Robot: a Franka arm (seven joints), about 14 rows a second.
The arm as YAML. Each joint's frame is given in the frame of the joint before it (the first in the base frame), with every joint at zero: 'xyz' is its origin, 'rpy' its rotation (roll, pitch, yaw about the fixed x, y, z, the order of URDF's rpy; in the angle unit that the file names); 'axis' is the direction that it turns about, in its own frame. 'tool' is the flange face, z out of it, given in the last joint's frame.
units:
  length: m
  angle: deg
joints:
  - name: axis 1
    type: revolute
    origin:
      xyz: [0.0, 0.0, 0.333]
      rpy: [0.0, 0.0, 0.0]
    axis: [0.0, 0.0, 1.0]
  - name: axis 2
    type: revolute
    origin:
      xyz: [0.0, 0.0, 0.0]
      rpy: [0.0, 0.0, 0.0]
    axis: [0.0, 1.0, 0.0]
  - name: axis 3
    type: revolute
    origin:
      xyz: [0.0, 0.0, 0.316]
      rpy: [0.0, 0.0, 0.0]
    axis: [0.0, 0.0, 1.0]
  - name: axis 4
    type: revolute
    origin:
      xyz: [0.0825, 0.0, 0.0]
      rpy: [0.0, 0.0, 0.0]
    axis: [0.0, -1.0, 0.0]
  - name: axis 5
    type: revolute
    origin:
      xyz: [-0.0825, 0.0, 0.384]
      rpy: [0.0, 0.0, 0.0]
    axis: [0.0, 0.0, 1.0]
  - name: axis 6
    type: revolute
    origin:
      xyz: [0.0, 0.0, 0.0]
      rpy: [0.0, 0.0, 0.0]
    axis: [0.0, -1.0, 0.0]
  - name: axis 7
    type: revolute
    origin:
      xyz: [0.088, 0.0, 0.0]
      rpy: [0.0, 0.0, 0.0]
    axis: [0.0, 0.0, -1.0]
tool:
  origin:
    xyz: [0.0, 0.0, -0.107]
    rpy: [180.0, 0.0, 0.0]
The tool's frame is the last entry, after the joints.
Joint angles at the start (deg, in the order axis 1, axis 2, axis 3, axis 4, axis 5, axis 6, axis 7):
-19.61, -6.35, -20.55, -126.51, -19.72, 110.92, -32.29
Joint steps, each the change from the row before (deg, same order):
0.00, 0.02, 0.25, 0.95, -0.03, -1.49, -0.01
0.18, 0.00, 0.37, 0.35, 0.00, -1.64, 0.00
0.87, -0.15, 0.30, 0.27, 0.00, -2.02, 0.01
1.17, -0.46, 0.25, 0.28, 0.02, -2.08, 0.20
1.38, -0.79, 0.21, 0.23, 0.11, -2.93, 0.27
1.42, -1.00, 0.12, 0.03, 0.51, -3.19, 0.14
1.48, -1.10, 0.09, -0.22, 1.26, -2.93, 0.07
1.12, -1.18, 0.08, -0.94, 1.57, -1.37, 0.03
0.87, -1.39, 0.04, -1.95, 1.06, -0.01, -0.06
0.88, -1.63, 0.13, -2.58, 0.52, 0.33, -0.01
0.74, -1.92, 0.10, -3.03, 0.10, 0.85, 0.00
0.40, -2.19, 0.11, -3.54, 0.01, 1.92, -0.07
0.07, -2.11, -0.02, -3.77, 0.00, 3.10, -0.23
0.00, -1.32, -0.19, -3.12, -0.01, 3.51, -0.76
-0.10, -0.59, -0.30, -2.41, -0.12, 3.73, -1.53
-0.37, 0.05, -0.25, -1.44, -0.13, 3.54, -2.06
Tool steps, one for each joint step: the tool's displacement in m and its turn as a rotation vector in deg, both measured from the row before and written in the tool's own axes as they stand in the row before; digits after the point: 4 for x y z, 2 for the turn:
-0.0003, 0.0007, -0.0058, 0.11, -0.58, 0.05
0.0006, -0.0037, -0.0018, 0.46, -1.08, -0.40
0.0027, -0.0081, -0.0032, 0.46, -1.26, -0.96
0.0025, -0.0097, -0.0059, 0.30, -1.00, -0.92
0.0003, -0.0119, -0.0068, 0.66, -1.41, -0.94
-0.0014, -0.0132, -0.0058, 1.18, -1.41, -1.00
-0.0010, -0.0152, -0.0045, 1.75, -0.94, -1.12
-0.0001, -0.0141, -0.0002, 1.69, 0.00, -1.08
-0.0001, -0.0128, 0.0058, 1.13, 0.25, -1.23
-0.0004, -0.0138, 0.0092, 0.68, -0.07, -1.44
-0.0017, -0.0129, 0.0111, 0.26, 0.05, -1.41
-0.0023, -0.0114, 0.0130, -0.07, 0.78, -1.31
-0.0020, -0.0087, 0.0144, -0.33, 1.58, -1.14
0.0001, -0.0052, 0.0132, -0.50, 1.76, -1.35
0.0014, -0.0018, 0.0112, -0.75, 1.81, -1.81
0.0017, 0.0022, 0.0072, -0.97, 1.80, -1.91

